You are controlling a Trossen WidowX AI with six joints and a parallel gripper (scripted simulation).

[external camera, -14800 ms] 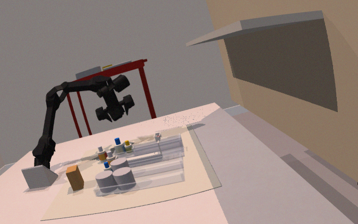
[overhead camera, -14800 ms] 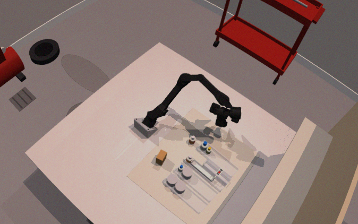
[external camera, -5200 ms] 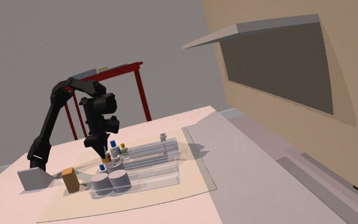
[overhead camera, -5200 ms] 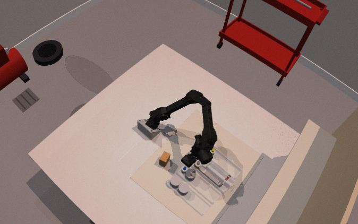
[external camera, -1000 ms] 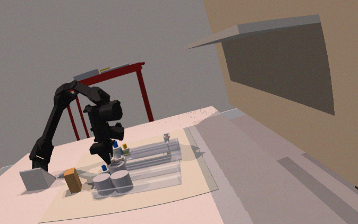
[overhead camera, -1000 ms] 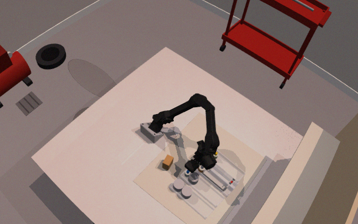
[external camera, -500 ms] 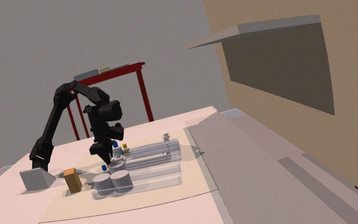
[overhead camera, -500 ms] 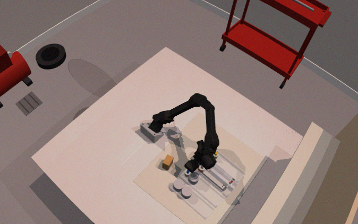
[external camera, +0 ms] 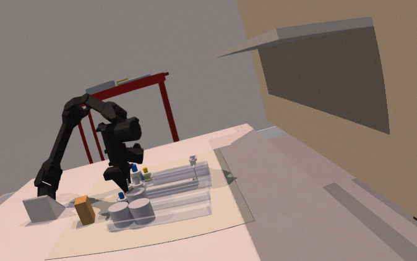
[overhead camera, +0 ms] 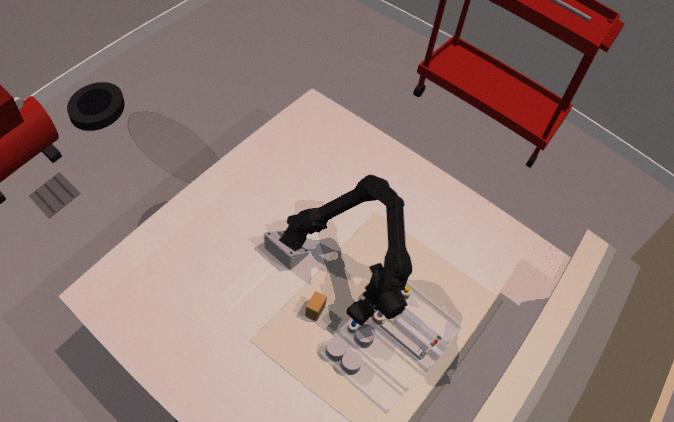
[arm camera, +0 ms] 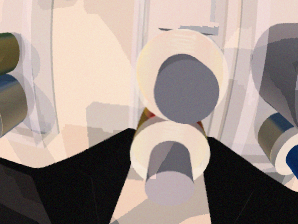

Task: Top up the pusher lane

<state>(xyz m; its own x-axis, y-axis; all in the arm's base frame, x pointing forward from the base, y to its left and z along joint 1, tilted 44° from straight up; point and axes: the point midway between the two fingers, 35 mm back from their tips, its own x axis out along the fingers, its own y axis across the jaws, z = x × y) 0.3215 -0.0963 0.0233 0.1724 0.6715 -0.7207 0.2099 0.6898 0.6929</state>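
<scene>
The pusher plate is 150 mm ahead of my gripper tip and 20 mm above it. From my gripper tip the other things lie so: clear sprung lane 150 mm ahead, 10 mm to the right, 10 mm below; then orange box 140 mm behind, 80 mm to the right; then red mark 220 mm ahead, 10 mm to the right, 40 mm above.
</scene>
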